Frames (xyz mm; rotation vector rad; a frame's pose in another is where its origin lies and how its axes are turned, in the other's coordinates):
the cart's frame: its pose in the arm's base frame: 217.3 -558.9 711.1 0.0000 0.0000 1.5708
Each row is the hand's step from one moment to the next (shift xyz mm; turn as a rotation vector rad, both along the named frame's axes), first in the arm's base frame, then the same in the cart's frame.
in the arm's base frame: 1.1 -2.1 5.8 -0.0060 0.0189 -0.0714
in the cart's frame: -2.1 -1.1 5.8 0.0189 0.0060 -0.0714
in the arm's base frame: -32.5 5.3 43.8 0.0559 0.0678 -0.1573
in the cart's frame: 5.3 32.5 43.8 0.0678 -0.0559 -0.1573
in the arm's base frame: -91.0 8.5 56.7 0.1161 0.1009 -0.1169
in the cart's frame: 8.5 91.0 56.7 0.1009 -0.1161 -0.1169
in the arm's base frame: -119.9 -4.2 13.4 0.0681 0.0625 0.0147
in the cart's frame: -4.2 119.9 13.4 0.0625 -0.0681 0.0147
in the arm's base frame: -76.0 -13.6 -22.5 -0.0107 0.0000 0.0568
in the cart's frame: -13.6 76.0 -22.5 0.0000 0.0107 0.0568
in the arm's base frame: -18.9 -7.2 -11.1 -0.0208 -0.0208 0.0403
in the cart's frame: -7.2 18.9 -11.1 -0.0208 0.0208 0.0403
